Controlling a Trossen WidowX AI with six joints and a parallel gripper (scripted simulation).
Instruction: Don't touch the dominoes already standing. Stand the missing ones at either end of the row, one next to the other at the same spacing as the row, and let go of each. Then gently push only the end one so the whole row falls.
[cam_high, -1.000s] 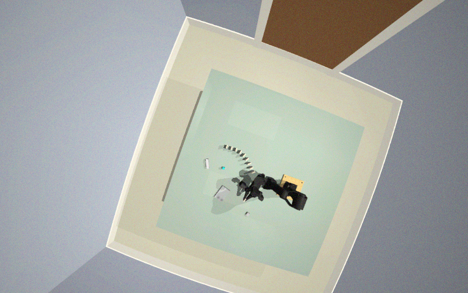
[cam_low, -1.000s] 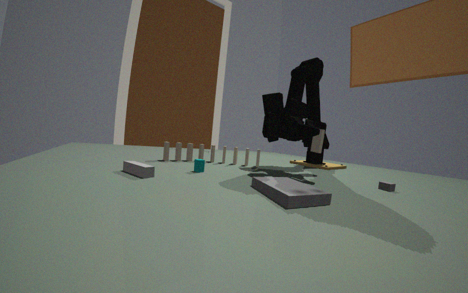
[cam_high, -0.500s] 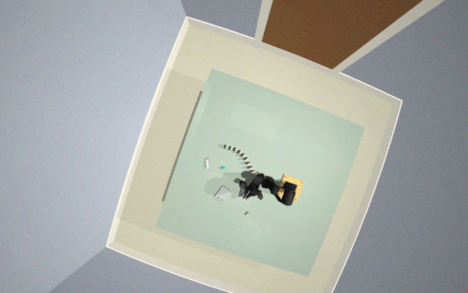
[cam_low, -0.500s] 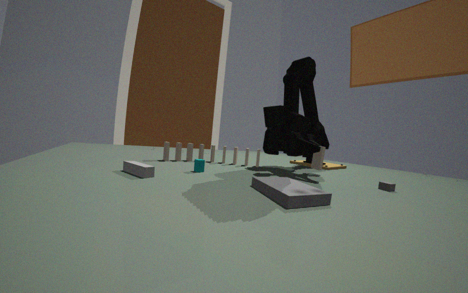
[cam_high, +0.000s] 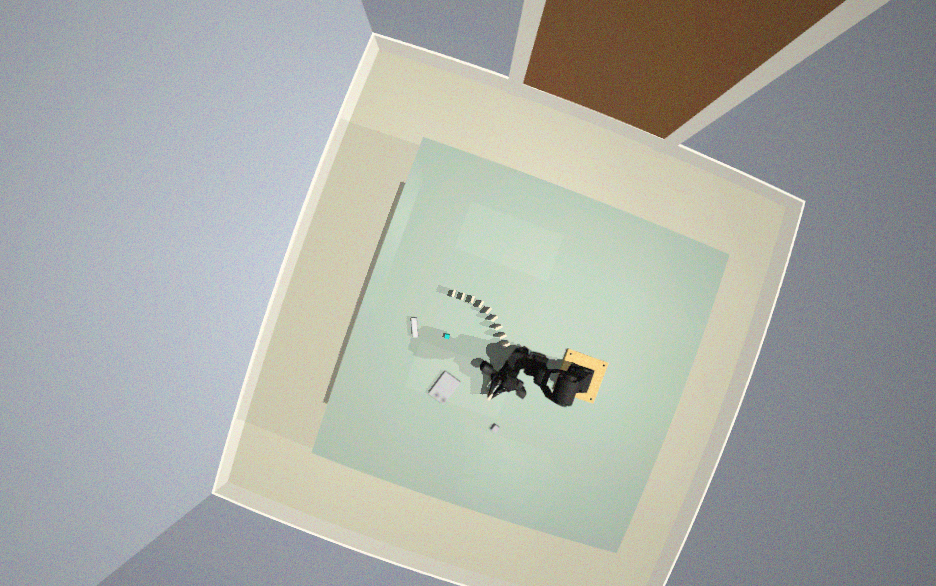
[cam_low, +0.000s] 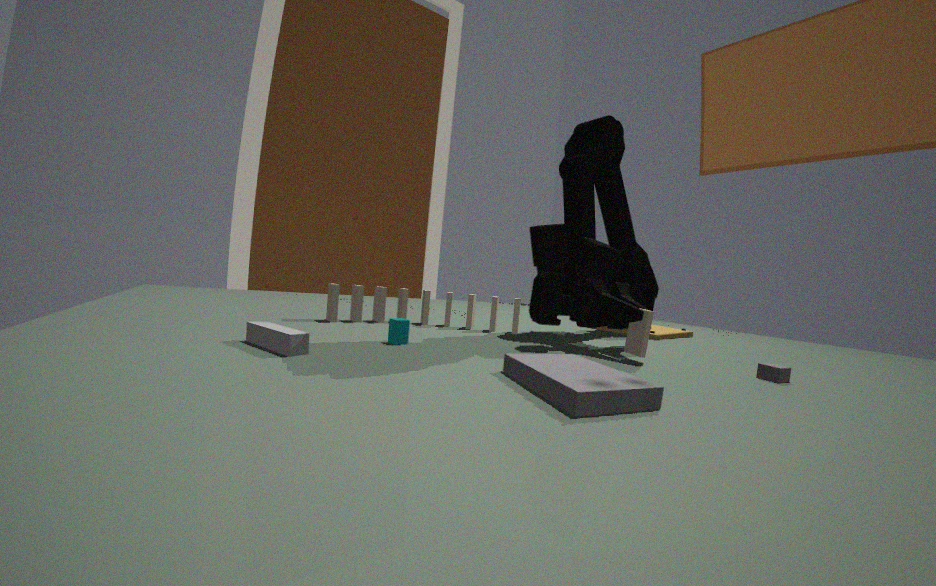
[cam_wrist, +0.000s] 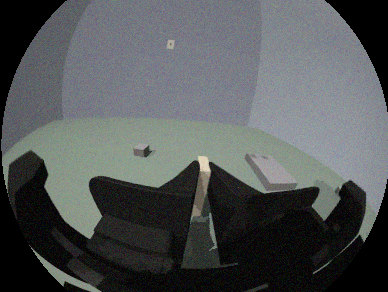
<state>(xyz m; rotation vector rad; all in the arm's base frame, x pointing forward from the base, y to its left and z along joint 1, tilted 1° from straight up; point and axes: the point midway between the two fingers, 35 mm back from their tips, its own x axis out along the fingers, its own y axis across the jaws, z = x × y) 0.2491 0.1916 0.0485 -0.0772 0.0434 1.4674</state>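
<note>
My gripper tip is 150 mm short of the flat grey slab, 60 mm to the right of it and 40 mm above it. The rest, counted from my gripper tip: grey bar (360 mm ahead, 90 mm to the right, 40 mm below); then small grey block (100 mm to the left, 90 mm behind, 40 mm below); then teal cube (240 mm ahead, 120 mm to the right, 40 mm below).
</note>
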